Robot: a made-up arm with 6 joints.
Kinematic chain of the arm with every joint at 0, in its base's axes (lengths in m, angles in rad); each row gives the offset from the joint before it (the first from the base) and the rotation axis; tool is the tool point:
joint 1: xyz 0 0 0.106 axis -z
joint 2: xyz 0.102 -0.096 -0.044 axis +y
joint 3: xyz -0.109 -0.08 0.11 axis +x
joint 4: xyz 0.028 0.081 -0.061 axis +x
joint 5: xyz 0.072 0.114 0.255 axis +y
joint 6: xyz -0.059 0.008 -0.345 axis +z
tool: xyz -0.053 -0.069 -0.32
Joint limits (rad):
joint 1: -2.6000..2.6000
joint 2: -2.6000..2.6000
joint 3: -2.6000..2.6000
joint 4: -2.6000..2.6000
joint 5: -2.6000..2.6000
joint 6: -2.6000..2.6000
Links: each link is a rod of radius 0.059 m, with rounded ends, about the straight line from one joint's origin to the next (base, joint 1, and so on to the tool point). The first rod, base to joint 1, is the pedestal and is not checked.
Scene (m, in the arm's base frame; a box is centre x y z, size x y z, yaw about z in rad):
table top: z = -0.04
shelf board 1: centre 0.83 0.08 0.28 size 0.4 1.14 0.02 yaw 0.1
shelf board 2: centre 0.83 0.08 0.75 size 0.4 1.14 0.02 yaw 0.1
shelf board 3: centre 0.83 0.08 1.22 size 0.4 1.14 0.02 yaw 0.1
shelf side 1: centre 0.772 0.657 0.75 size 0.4 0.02 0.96 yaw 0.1
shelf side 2: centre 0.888 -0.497 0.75 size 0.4 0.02 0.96 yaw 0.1
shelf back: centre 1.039 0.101 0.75 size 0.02 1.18 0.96 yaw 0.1
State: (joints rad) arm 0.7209 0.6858 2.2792 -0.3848 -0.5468 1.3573
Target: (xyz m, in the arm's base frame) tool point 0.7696 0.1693 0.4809
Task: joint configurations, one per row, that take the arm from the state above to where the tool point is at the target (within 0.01 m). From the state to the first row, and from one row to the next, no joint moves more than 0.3 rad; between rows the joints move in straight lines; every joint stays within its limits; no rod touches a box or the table.
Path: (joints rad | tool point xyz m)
1: 0.7012 0.4552 2.2819 -0.5315 -0.7120 1.4370 | 0.5088 -0.3647 0.1567
2: 0.6816 0.2245 2.2847 -0.6783 -0.8771 1.5167 | 0.4987 -0.4311 0.2244
3: 0.6619 -0.0061 2.2874 -0.8250 -1.0423 1.5964 | 0.4647 -0.4958 0.3394
4: 0.6422 -0.2368 2.2901 -0.9717 -1.2075 1.6761 | 0.3901 -0.5368 0.4922
5: 0.4168 -0.3098 2.1920 -0.9529 -1.1309 1.6465 | 0.4830 -0.3609 0.5079
6: 0.1914 -0.3829 2.0938 -0.9341 -1.0542 1.6168 | 0.5170 -0.1789 0.5105
7: -0.0340 -0.4559 1.9957 -0.9153 -0.9776 1.5872 | 0.4981 -0.0088 0.5011
8: -0.2594 -0.5289 1.8975 -0.8966 -0.9010 1.5576 | 0.4370 0.1359 0.4809
9: -0.4111 -0.2840 1.8594 -0.8967 -1.1987 1.5932 | 0.6111 0.1359 0.4995
10: -0.5628 -0.0391 1.8213 -0.8968 -1.4965 1.6289 | 0.7696 0.1693 0.4809

